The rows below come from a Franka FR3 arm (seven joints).
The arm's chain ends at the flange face. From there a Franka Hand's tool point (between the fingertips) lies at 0.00 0.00 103.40 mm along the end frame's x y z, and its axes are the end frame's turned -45 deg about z.
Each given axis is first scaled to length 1.
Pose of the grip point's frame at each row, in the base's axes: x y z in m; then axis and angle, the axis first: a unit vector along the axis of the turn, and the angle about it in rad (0 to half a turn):
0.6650, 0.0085, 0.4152, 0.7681, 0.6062, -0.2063, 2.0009
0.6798, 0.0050, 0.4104, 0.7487, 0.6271, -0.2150, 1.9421
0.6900, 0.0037, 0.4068, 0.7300, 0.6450, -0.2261, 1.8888
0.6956, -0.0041, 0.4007, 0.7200, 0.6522, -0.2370, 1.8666
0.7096, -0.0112, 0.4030, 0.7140, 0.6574, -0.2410, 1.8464
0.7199, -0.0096, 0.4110, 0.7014, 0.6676, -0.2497, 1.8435
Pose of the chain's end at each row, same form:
0.6312, 0.0990, 0.4521, 0.9608, 0.2715, 0.0560, 1.9401
0.6421, 0.0961, 0.4414, 0.9520, 0.2992, 0.0644, 1.8810
0.6491, 0.0952, 0.4322, 0.9434, 0.3242, 0.0697, 1.8252
0.6539, 0.0878, 0.4233, 0.9396, 0.3359, 0.0662, 1.7971
0.6668, 0.0807, 0.4235, 0.9367, 0.3434, 0.0687, 1.7762
0.6764, 0.0821, 0.4307, 0.9313, 0.3591, 0.0615, 1.7668

